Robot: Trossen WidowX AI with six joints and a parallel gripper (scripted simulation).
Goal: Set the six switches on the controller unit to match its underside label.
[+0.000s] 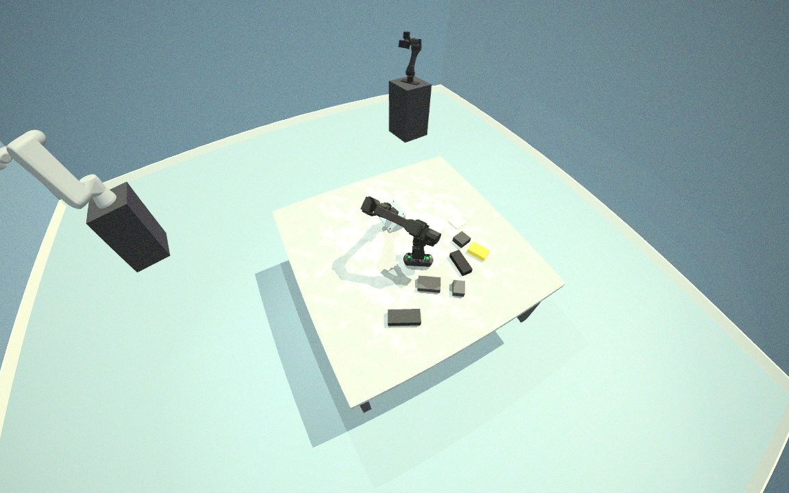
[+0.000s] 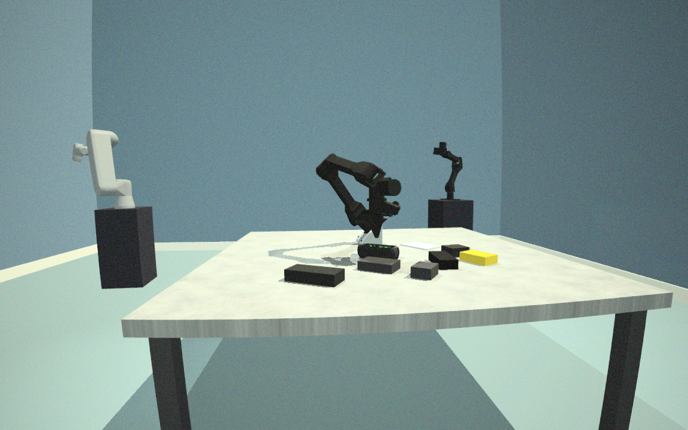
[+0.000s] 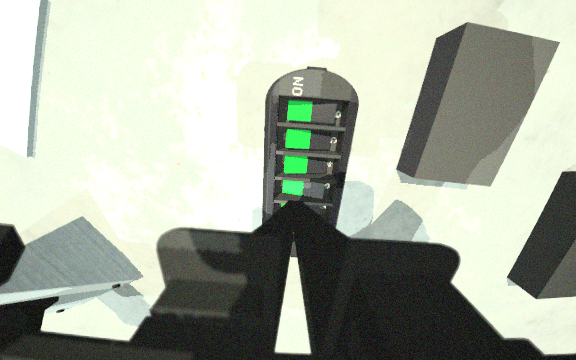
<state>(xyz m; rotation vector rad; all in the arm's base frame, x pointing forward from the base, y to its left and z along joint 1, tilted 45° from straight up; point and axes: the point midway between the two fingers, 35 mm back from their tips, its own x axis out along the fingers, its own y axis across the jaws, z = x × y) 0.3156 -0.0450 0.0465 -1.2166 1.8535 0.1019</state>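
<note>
Now: the flat grey block 160 mm ahead of my gripper tip, 60 mm below it and 40 mm to the right of it. Round my gripper tip: yellow block 320 mm to the left, 160 mm ahead, 60 mm below; small grey cube 270 mm ahead, 70 mm to the left, 60 mm below; long dark block 260 mm to the right, 240 mm ahead, 60 mm below.
</note>
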